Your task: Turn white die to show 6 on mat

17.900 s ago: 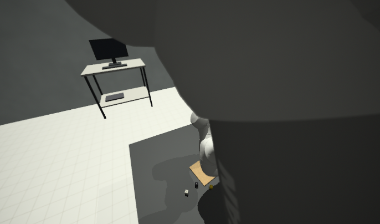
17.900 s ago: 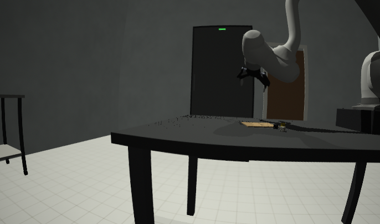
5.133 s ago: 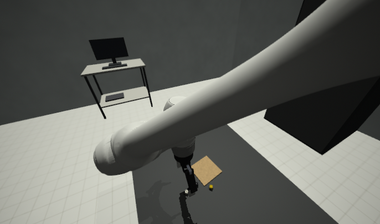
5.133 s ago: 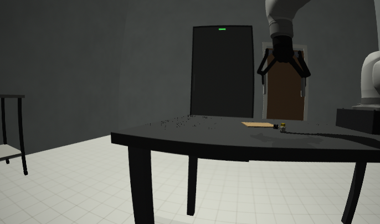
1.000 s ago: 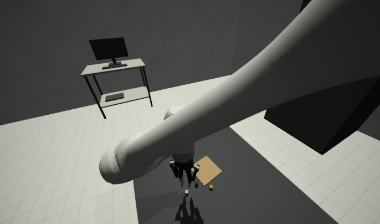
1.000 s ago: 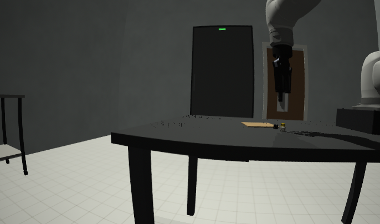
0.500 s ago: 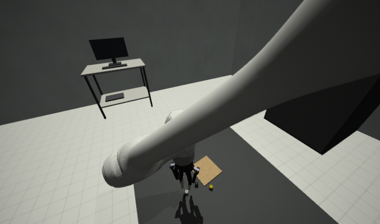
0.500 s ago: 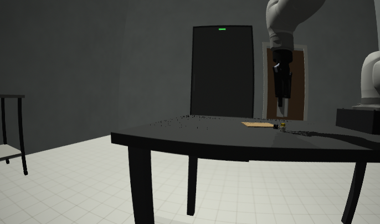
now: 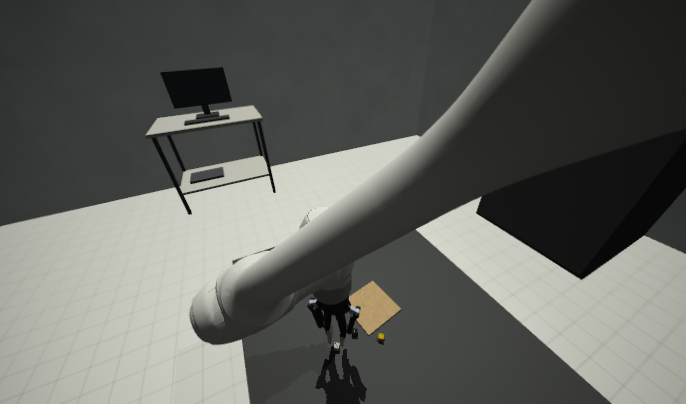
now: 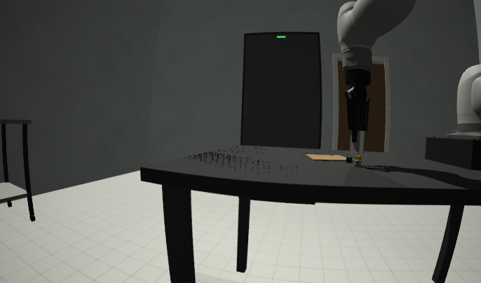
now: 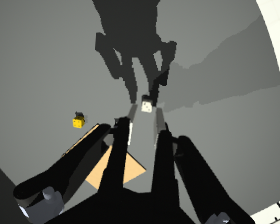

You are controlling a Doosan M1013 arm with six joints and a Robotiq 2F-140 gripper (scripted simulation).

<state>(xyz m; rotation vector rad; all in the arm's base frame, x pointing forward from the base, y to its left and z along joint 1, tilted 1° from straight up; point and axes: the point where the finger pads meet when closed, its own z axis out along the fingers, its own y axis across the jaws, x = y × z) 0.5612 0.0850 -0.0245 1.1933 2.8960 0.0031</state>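
Right now my hand is 6 cm above the white die. Also, from my hand: tan mat 5 cm ahead, 16 cm to the right, 6 cm below; yellow die 5 cm behind, 12 cm to the right, 6 cm below; black die 6 cm to the right, 6 cm below.
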